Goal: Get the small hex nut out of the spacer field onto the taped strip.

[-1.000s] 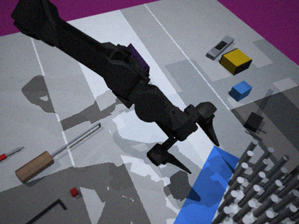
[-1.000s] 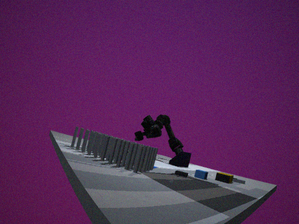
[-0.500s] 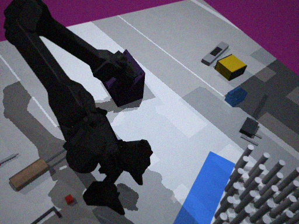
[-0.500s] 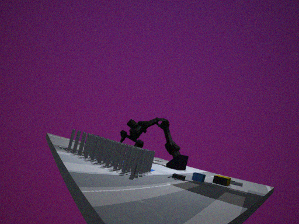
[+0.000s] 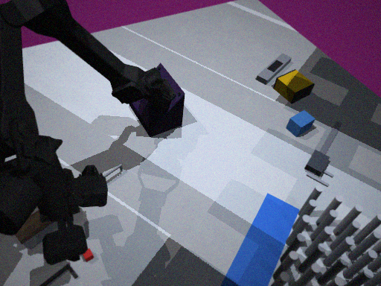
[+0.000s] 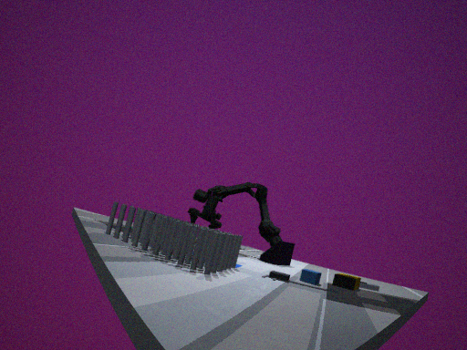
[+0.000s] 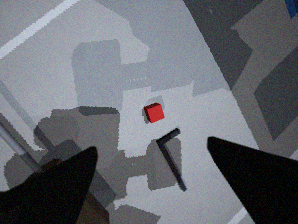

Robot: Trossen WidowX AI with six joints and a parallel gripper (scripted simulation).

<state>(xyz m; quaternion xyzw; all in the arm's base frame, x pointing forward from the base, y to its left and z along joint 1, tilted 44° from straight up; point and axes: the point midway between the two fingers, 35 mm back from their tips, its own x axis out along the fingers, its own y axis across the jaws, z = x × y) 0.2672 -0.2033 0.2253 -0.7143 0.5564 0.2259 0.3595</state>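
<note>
Right now the red cube is 50 mm below my gripper tip, 20 mm ahead of it and 10 mm to the left of it. The rest, counted from my gripper tip: dark L-shaped rod: 50 mm below, 40 mm to the right, 40 mm ahead; wooden-handled hook: 120 mm behind, 40 mm to the left, 40 mm below; blue taped strip: 290 mm to the left, 180 mm ahead, 60 mm below.
</note>
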